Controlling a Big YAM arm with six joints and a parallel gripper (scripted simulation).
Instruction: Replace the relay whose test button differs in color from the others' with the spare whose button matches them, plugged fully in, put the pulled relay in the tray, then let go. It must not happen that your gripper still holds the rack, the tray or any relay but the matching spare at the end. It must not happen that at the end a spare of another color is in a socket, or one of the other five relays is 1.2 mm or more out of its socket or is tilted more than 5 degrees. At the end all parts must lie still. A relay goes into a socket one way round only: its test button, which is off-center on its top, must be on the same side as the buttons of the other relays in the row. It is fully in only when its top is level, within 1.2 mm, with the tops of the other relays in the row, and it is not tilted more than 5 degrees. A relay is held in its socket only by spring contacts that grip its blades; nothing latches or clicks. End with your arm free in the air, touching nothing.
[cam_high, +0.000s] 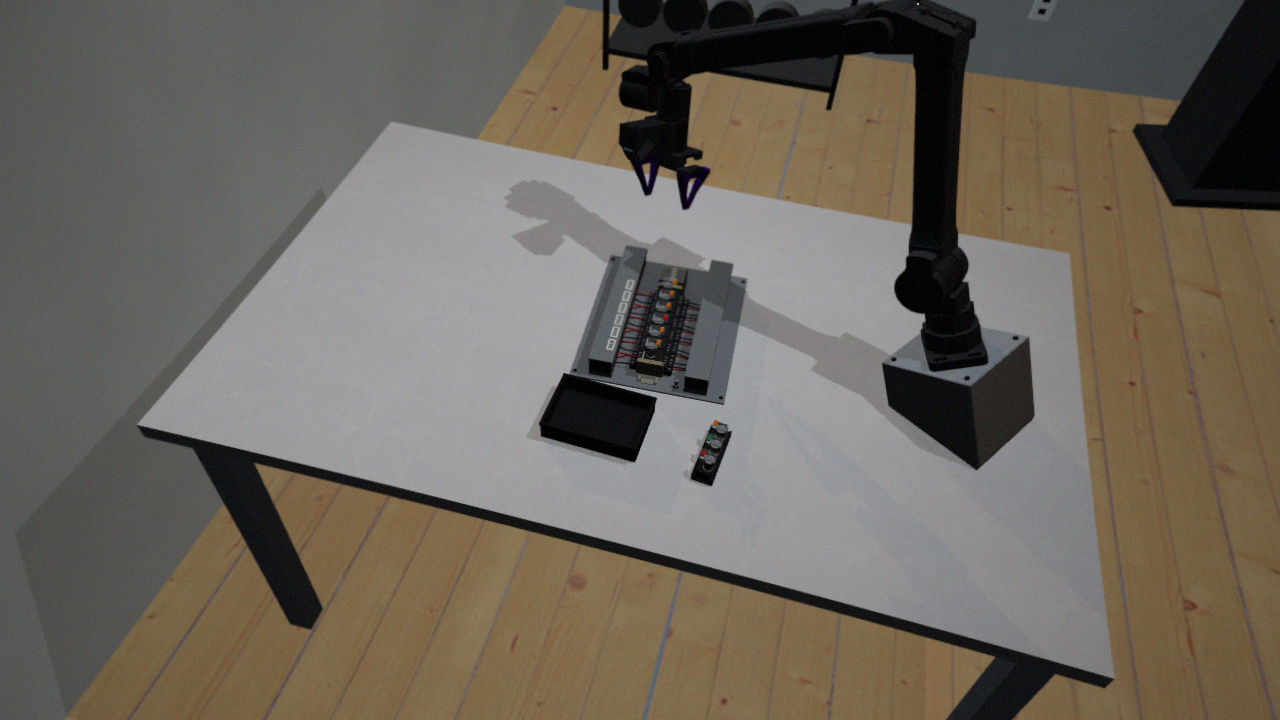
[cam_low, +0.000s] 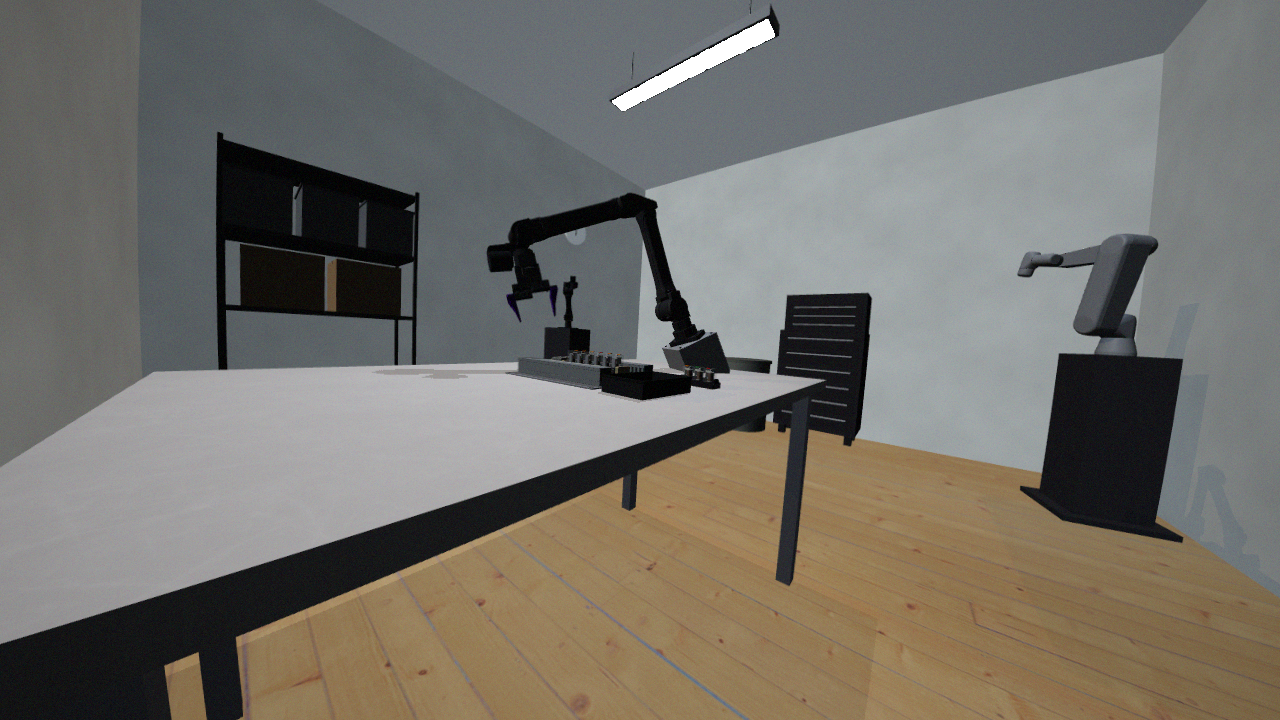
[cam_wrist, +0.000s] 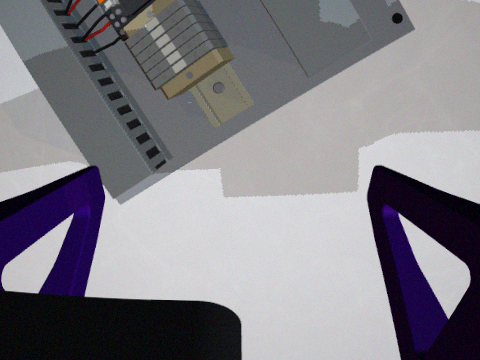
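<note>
The grey panel is 17 cm to the left of my hand, 16 cm below it and 1 cm behind it.
</note>
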